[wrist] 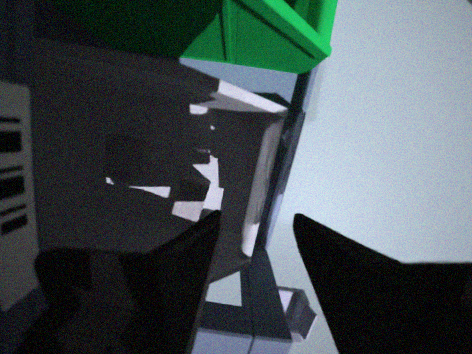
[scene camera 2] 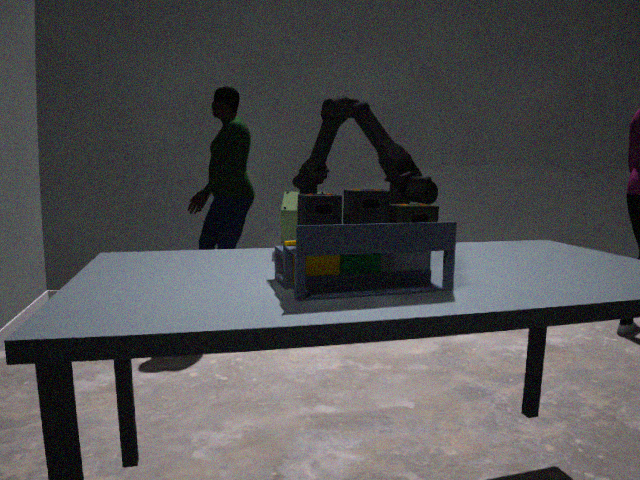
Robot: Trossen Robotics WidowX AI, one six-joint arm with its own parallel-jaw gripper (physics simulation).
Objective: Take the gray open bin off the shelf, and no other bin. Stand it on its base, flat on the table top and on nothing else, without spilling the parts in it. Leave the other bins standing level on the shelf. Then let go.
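Places are measured from the arm's base along level axes (x ahead, y left, z up), in metres.
Pixels of known places: gripper, fingertip midpoint: (wrist: pixel 257 218).
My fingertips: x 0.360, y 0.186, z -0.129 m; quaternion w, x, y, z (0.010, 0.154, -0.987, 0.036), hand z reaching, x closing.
Observation:
For each thing: its top centre in the pictures, then the offset to it from my fingertips. Level surfaces: height alone.
- gray open bin at its top centre: (wrist: pixel 113 199) (scene camera 2: pixel 399 248) 0.066 m ahead, 0.005 m right, 0.038 m up
- green bin at its top centre: (scene camera 2: pixel 350 249) 0.074 m ahead, 0.134 m right, 0.038 m up
- yellow bin at its top centre: (scene camera 2: pixel 311 251) 0.090 m ahead, 0.235 m right, 0.038 m up
- table top at its surface level: 0.044 m down
The gray open bin (scene camera 2: pixel 404 262) (wrist: pixel 239 175) sits on the lower tier of the shelf (scene camera 2: pixel 374 236) (wrist: pixel 272 312), beside the green bin (scene camera 2: pixel 360 263) (wrist: pixel 270 42). Pale and dark parts (wrist: pixel 190 210) show inside it in the wrist view. My gripper (wrist: pixel 257 218) is partly open and empty. In the wrist view its left fingertip overlaps the inside of the gray bin and its right fingertip is past the bin's front lip, which shows between them. Whether the fingers touch the bin cannot be told. In the scene view the fingers are hidden behind the upper bins.
A yellow bin (scene camera 2: pixel 323 265) stands left of the green one. Dark bins (scene camera 2: pixel 319 208) (scene camera 2: pixel 366 205) (scene camera 2: pixel 413 212) stand on the upper tier, close to my arm (scene camera 2: pixel 385 142). A pale green box (scene camera 2: pixel 288 217) is at the shelf's left end. The table top (scene camera 2: pixel 180 289) (wrist: pixel 395 140) surrounds the shelf.

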